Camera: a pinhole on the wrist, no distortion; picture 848 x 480 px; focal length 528.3 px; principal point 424.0 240.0 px. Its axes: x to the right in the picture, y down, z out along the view. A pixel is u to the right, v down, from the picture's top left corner.
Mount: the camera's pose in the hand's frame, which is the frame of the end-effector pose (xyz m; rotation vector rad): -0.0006 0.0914 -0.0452 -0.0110 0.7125 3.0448
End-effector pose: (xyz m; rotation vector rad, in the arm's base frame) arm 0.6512 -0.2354 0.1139 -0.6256 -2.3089 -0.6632
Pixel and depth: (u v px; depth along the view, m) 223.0 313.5 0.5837
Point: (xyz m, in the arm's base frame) 0.4321 0.3382 0.0023
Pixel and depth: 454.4 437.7 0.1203
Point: 0.6810 -0.1089 0.0836
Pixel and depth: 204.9 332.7 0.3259
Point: 0.5454 0.1013 0.0772
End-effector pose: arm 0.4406 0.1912 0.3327 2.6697 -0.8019 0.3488
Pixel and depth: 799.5 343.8 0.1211
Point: 0.3086 0.1079 0.2678
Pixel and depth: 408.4 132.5 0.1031
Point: 0.3591 0.0530 0.3364
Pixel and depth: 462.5 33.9 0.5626
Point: 0.1515 -0.3496 0.1189
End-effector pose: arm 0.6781 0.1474 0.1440 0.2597 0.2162 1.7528
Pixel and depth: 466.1 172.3 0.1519
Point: 0.5390 0.1005 0.2724
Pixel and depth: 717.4 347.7 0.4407
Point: 0.6408 -0.1362 0.5607
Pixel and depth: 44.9 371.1 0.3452
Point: 0.5667 0.3558 0.4960
